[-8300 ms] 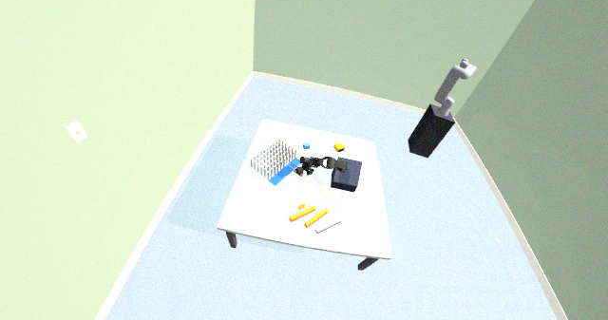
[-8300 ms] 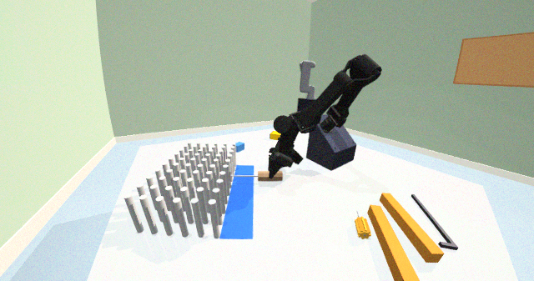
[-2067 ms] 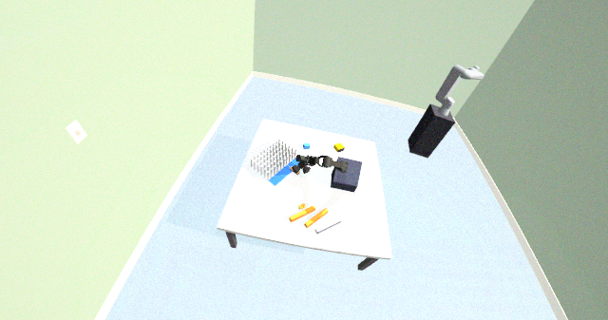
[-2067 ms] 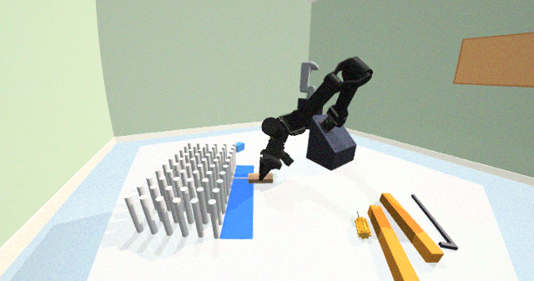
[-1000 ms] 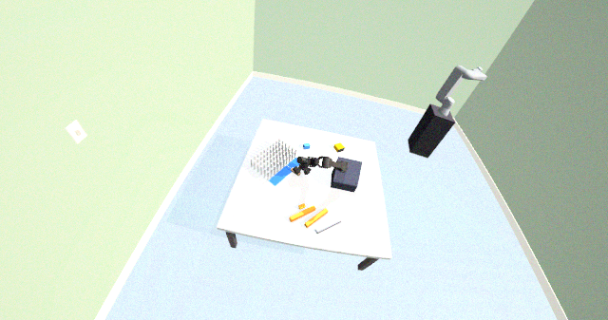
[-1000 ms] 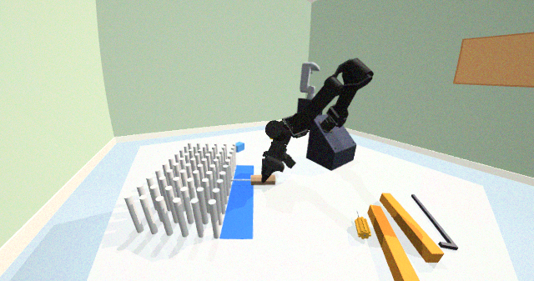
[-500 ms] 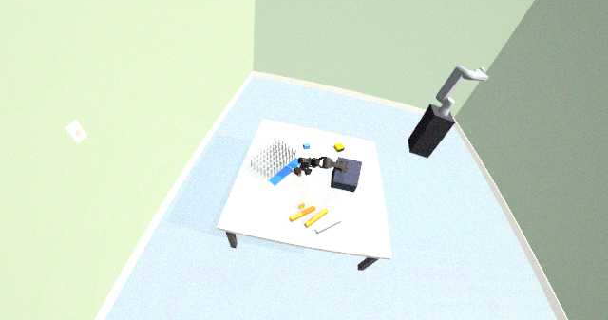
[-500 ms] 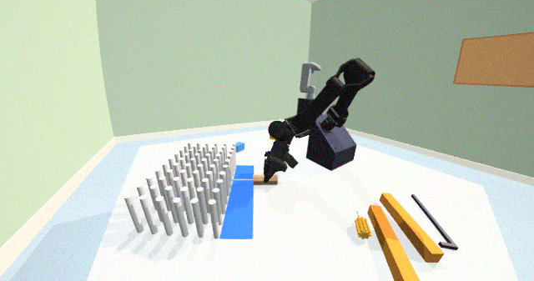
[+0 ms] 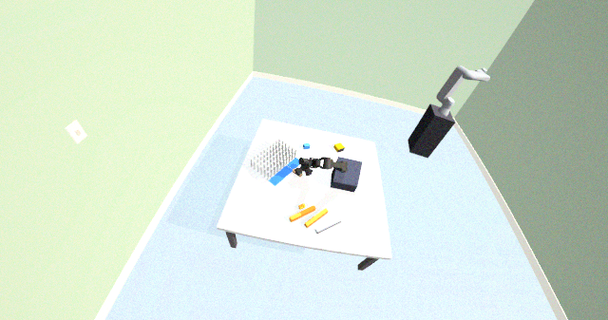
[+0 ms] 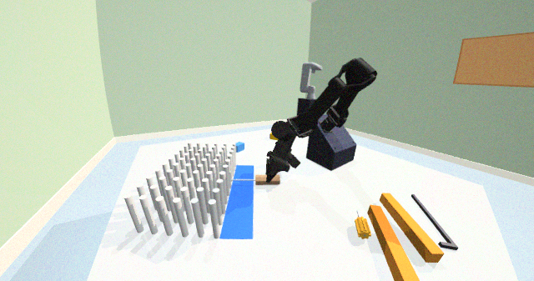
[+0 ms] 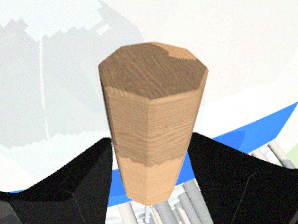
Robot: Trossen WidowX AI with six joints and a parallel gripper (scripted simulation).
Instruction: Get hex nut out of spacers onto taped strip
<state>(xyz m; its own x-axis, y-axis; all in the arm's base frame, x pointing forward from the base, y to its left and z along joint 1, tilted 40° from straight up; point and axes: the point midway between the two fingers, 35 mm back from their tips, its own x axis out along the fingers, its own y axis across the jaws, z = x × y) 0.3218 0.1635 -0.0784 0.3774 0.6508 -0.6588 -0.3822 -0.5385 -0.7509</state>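
Now: gripper tip 10 cm short of the blue taped strip and 2 cm above it. Round my gripper tip: yellow brush-like tool (30 cm to the left, 14 cm behind); hex nut (20 cm ahead, 8 cm to the right, 2 cm below); blue block (36 cm to the right, 1 cm ahead).
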